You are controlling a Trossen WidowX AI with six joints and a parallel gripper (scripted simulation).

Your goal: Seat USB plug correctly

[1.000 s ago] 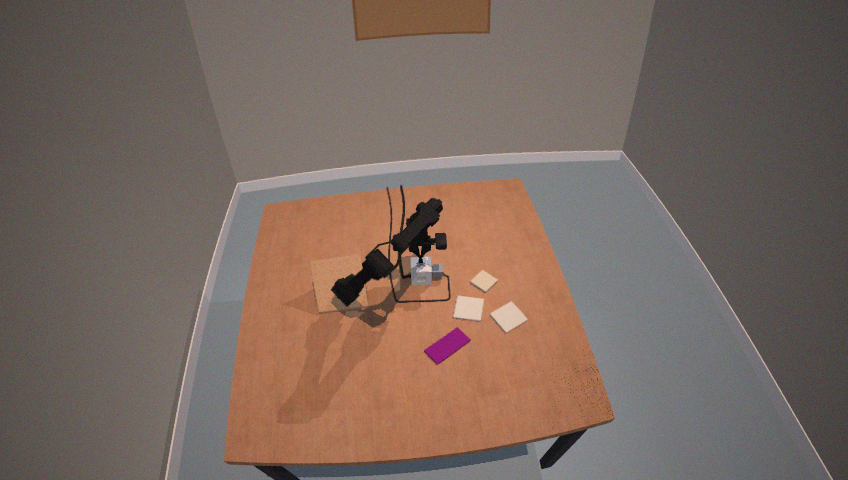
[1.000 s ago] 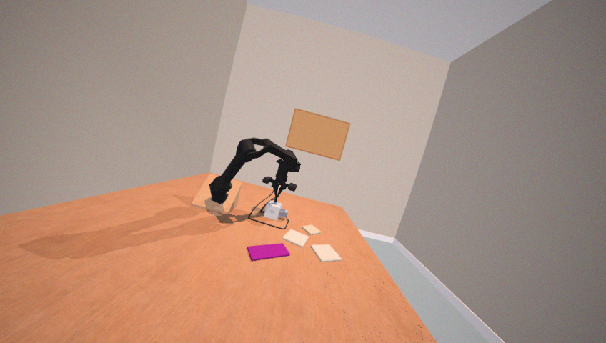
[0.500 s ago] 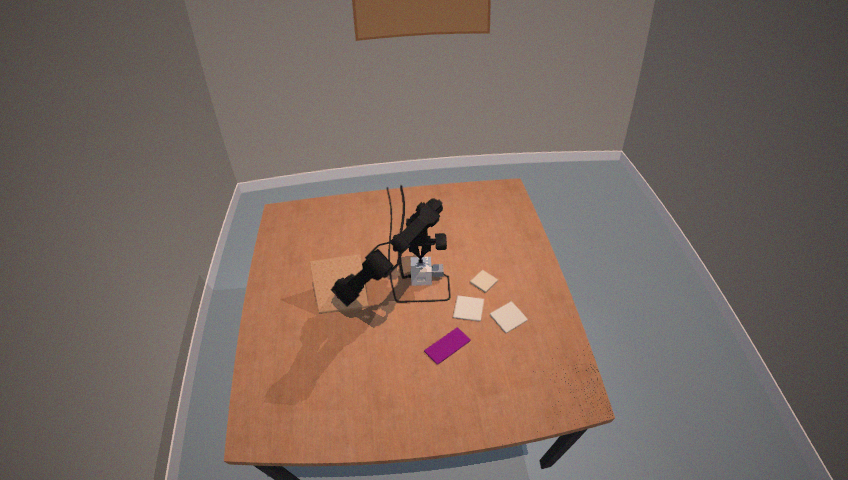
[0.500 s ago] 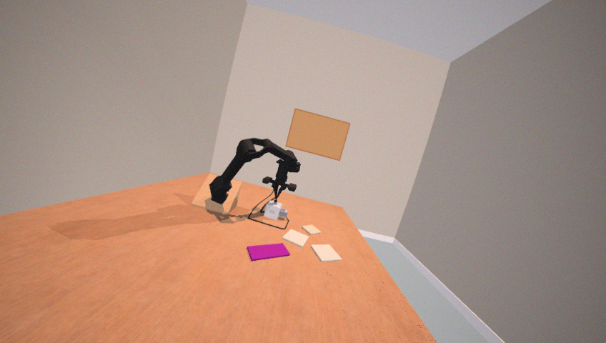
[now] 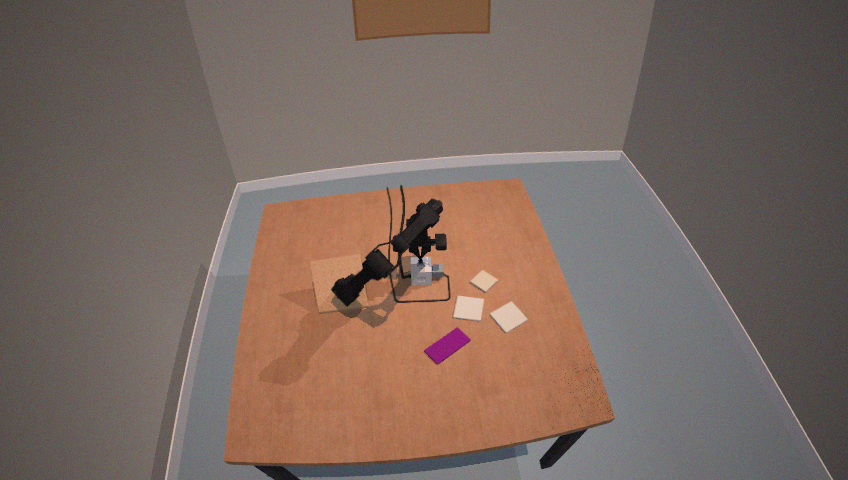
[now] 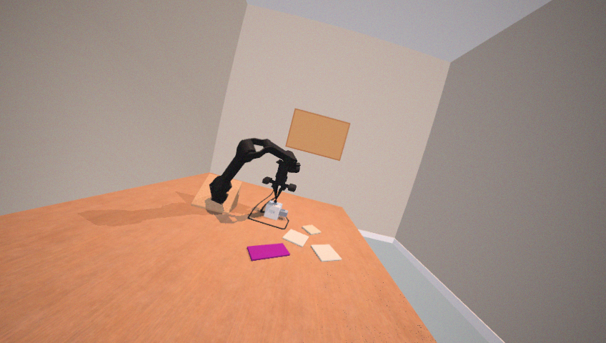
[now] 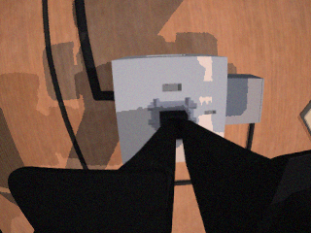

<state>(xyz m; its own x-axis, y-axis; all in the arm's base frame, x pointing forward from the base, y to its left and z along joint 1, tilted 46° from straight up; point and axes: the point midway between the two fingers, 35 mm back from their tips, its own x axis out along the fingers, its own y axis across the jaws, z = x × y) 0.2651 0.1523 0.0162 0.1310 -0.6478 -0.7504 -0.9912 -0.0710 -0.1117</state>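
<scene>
My gripper tip is now 2 cm above the USB plug. Also, from my gripper tip: magenta card (32 cm to the right, 11 cm below, 7 cm ahead); then USB socket (4 cm below).
</scene>
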